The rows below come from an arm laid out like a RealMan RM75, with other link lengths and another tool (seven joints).
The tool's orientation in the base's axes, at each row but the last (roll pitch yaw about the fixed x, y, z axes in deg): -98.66, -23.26, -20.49; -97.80, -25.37, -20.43; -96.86, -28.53, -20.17; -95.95, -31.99, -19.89; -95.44, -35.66, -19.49; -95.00, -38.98, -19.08; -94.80, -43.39, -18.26; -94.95, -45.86, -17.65; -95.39, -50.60, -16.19; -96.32, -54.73, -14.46
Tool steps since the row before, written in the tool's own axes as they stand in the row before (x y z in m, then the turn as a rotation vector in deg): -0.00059, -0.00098, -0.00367, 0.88, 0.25, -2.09; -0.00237, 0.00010, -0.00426, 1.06, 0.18, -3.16; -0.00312, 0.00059, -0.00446, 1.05, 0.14, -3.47; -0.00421, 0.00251, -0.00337, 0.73, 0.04, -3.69; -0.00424, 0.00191, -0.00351, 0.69, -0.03, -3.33; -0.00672, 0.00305, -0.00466, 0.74, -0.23, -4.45; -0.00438, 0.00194, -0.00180, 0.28, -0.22, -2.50; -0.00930, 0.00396, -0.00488, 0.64, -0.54, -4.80; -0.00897, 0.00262, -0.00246, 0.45, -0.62, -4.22; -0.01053, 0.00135, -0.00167, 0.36, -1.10, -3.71
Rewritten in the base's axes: -0.00229, -0.00286, 0.00116, 0.00, -2.24, 0.41; -0.00368, -0.00315, -0.00058, -0.30, -3.25, 0.68; -0.00410, -0.00329, -0.00154, -0.45, -3.52, 0.74; -0.00352, -0.00257, -0.00405, -0.84, -3.60, 0.68; -0.00361, -0.00262, -0.00375, -0.77, -3.24, 0.68; -0.00498, -0.00347, -0.00627, -1.27, -4.23, 0.95; -0.00247, -0.00124, -0.00430, -0.86, -2.32, 0.50; -0.00534, -0.00376, -0.00913, -1.66, -4.44, 1.12; -0.00446, -0.00151, -0.00844, -1.63, -3.84, 0.99; -0.00542, -0.00047, -0.00927, -1.88, -3.20, 1.16
